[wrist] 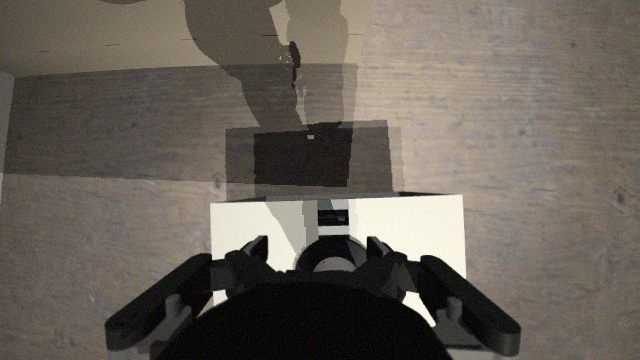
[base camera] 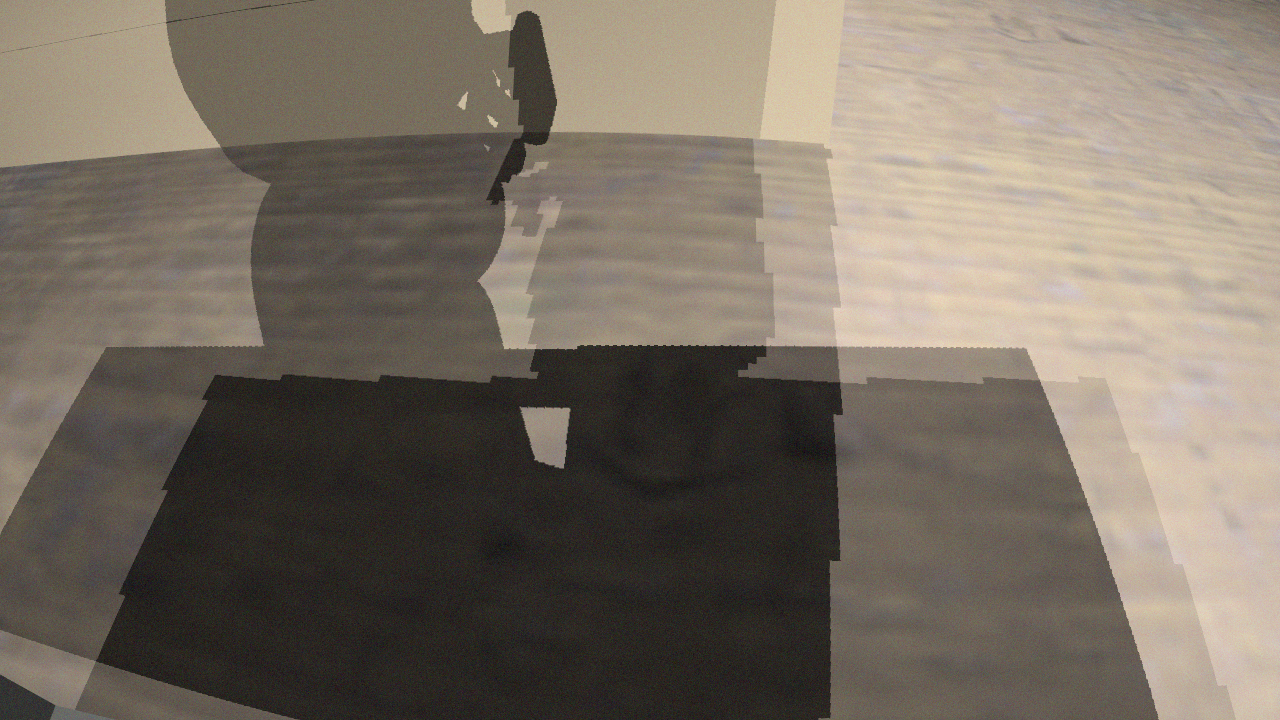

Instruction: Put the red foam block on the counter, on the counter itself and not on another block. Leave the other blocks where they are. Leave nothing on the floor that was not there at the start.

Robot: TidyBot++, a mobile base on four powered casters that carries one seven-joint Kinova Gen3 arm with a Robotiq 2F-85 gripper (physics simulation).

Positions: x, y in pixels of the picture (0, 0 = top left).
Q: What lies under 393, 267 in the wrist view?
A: My gripper.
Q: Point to a tan counter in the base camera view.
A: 86, 86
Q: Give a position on a tan counter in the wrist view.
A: At 44, 44
